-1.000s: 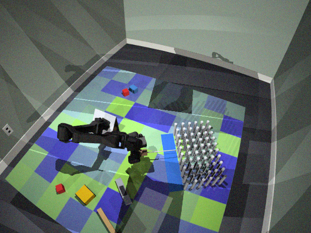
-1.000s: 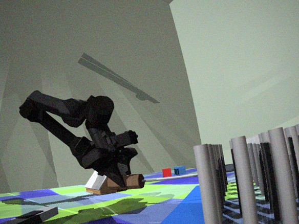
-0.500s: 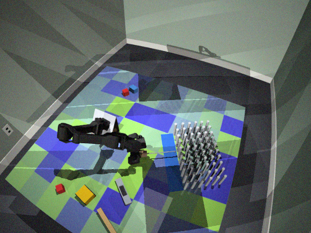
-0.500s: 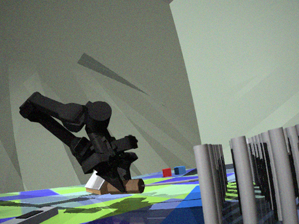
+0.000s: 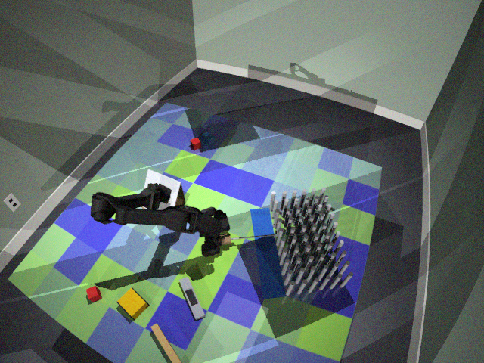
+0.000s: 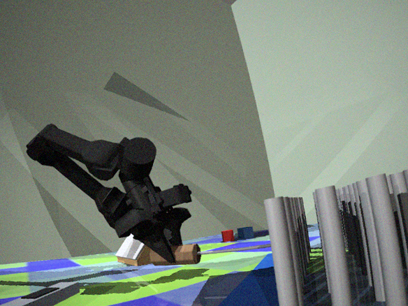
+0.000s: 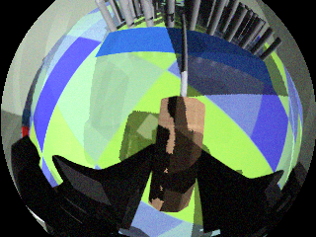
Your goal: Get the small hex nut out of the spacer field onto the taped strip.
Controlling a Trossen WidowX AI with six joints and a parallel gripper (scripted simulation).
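The blue taped strip lies 170 mm ahead of my gripper tip, 70 mm to the left of it and 30 mm below it. Round my gripper tip: grey flat bar: 240 mm to the right, 30 mm ahead, 20 mm below; thin metal rod: 80 mm ahead, 60 mm to the left; hex nut: 290 mm ahead, 200 mm to the left, 30 mm below.
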